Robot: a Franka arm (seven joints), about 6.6 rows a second.
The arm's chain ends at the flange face. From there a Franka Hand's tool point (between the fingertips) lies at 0.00 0.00 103.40 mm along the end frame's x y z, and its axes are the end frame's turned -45 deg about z.
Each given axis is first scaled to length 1.
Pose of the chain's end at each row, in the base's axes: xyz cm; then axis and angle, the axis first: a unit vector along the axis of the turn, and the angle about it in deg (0 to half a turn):
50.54 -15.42 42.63 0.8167 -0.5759 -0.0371 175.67
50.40 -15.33 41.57 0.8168 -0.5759 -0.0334 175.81
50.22 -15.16 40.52 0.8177 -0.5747 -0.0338 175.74
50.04 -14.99 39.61 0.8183 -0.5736 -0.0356 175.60
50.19 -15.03 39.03 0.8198 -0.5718 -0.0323 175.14
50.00 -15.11 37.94 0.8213 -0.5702 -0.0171 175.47
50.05 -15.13 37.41 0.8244 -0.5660 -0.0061 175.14
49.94 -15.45 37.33 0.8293 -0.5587 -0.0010 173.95
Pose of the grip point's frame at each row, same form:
49.46 -15.62 32.35 0.9744 -0.2194 -0.0487 177.63
49.40 -15.55 31.28 0.9746 -0.2194 -0.0448 177.59
49.21 -15.39 30.23 0.9749 -0.2179 -0.0454 177.55
48.98 -15.22 29.33 0.9751 -0.2167 -0.0476 177.50
49.14 -15.37 28.75 0.9757 -0.2144 -0.0461 176.93
49.24 -15.58 27.64 0.9767 -0.2124 -0.0309 176.56
49.45 -15.78 27.11 0.9780 -0.2074 -0.0219 175.78
49.31 -16.34 27.05 0.9798 -0.1988 -0.0211 174.45

